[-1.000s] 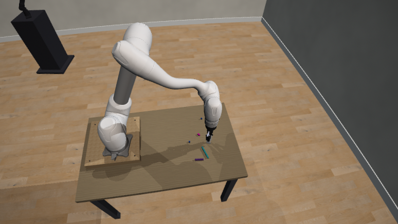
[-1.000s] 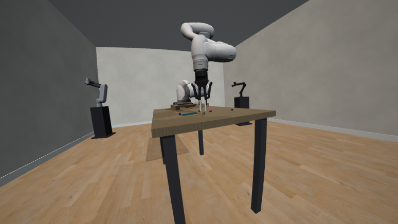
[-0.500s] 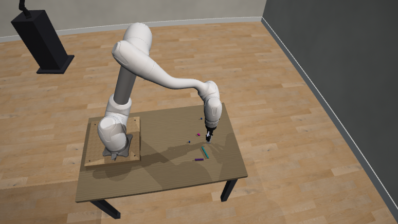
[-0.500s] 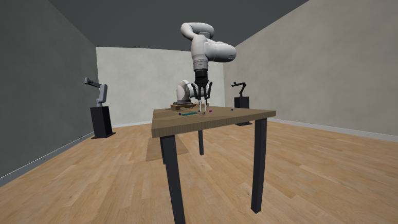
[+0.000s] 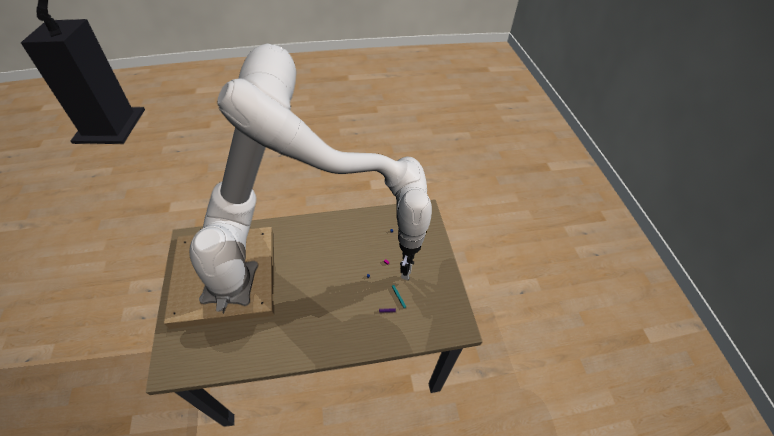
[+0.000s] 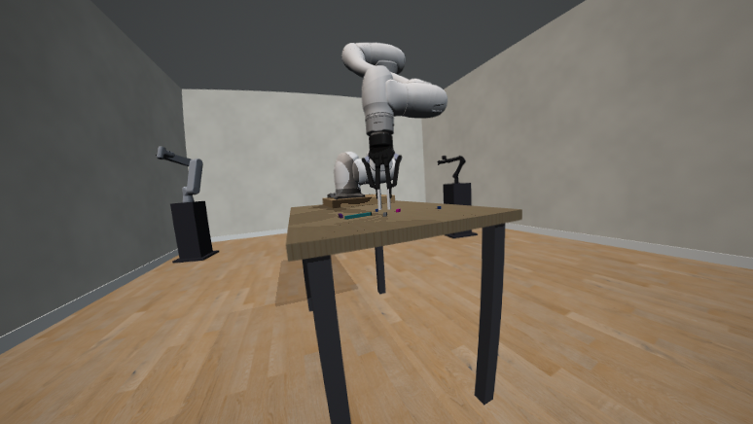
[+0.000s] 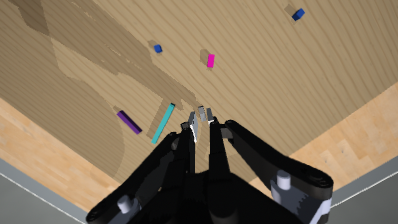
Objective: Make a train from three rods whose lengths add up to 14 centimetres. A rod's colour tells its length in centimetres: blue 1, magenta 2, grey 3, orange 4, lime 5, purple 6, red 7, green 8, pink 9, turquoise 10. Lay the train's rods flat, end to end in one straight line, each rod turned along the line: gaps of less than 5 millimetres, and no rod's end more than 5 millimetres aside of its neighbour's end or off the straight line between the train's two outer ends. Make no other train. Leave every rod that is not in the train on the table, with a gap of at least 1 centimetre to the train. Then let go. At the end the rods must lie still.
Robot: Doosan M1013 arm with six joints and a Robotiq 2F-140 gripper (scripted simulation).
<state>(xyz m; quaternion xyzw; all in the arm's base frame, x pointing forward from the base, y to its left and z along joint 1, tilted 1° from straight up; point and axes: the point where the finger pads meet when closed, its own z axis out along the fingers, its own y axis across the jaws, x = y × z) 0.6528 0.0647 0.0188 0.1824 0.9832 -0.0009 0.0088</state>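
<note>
The grey rod lies 5 cm below my hand. From my hand the other things lie so: purple rod 7 cm behind, 14 cm to the right, 5 cm below; then turquoise rod 3 cm behind, 8 cm to the right, 5 cm below; then magenta rod 7 cm behind, 7 cm to the left, 5 cm below.
</note>
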